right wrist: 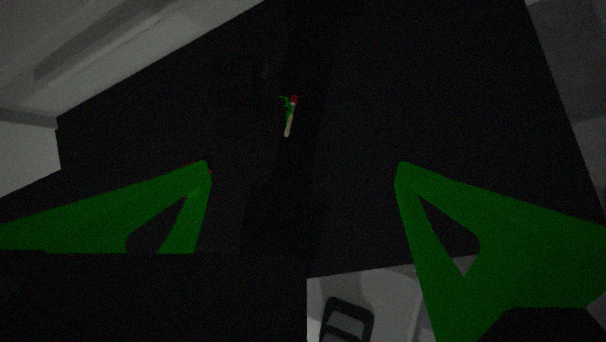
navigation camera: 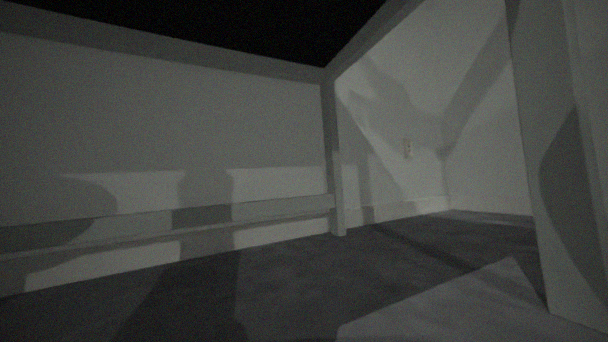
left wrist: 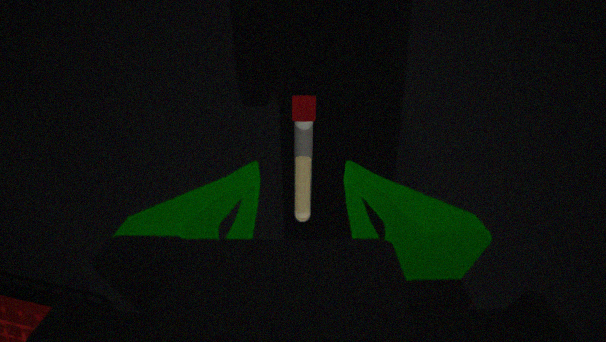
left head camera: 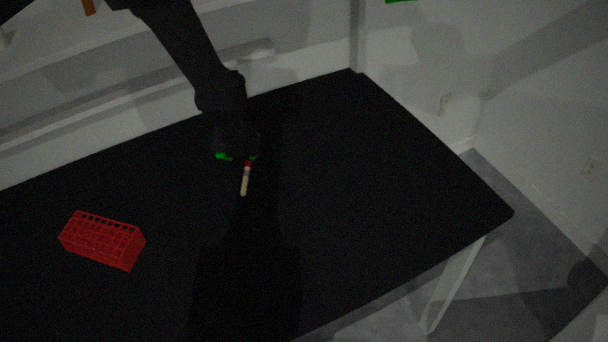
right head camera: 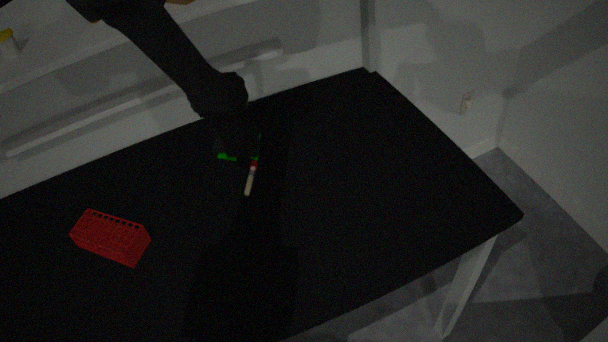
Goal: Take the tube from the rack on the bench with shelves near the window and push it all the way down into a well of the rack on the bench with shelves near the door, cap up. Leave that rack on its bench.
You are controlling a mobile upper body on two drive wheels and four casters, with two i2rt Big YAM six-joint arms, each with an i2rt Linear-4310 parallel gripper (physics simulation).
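Places are measured from the left arm's base along level axes (x ahead, y left, z up), in metres.
Pixels of known places: left gripper, fingertip midpoint: point(right wrist: 281, 106) point(left wrist: 301, 169) point(left head camera: 242, 158) point(right head camera: 246, 158); right gripper, fingertip midpoint: point(right wrist: 302, 171).
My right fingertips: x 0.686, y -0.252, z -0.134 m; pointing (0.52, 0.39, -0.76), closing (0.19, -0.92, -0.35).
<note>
For each thing: its top centre in the pictures, then the offset to it from my right fingertips. "spot": a spot on its surface instead. Level surfaces: height alone.
- tube at its top centre: point(left wrist: 303, 167) point(left head camera: 244, 175) point(right head camera: 249, 175) point(right wrist: 288, 115) dy +0.248, dx +0.101, dz -0.494 m
- black bench top at its surface level: dz -0.514 m
- red rack at its top centre: point(left head camera: 96, 232) point(right head camera: 103, 229) dy +0.575, dx -0.111, dz -0.456 m
- shelf at a spot on its surface: point(left head camera: 45, 60) spot: dy +0.561, dx -0.018, dz -0.063 m
- yellow-topped container at a spot on its surface: point(right head camera: 7, 44) spot: dy +0.723, dx +0.054, dz -0.021 m
- pale bench leg at a spot on its surface: point(right head camera: 465, 285) point(left head camera: 453, 282) spot: dy -0.342, dx -0.023, dz -0.848 m
The tube point(left head camera: 245, 179) point(right head camera: 250, 179) point(left wrist: 303, 170) point(right wrist: 289, 120), with a red cap and pale yellow contents, lies on its side on the black bench top point(left head camera: 375, 200) point(right head camera: 380, 200). My left gripper point(left head camera: 237, 158) point(right head camera: 241, 159) point(left wrist: 301, 169) is open above the bench near the tube's cap end. In the left wrist view the tube shows lengthwise between the two green fingers, with nothing gripped. The red rack point(left head camera: 102, 241) point(right head camera: 110, 238) stands on the same bench, left of the tube; its corner shows in the left wrist view point(left wrist: 20, 317). My right gripper point(right wrist: 302, 171) is wide open and empty.
A shelf point(left head camera: 45, 60) point(right head camera: 50, 55) runs behind the bench at the upper left, bearing a yellow-topped container point(right head camera: 7, 44). The bench's right edge faces a wall with an outlet point(left head camera: 444, 104) point(right head camera: 466, 102). A pale bench leg point(left head camera: 452, 285) point(right head camera: 465, 285) stands below the front edge.
</note>
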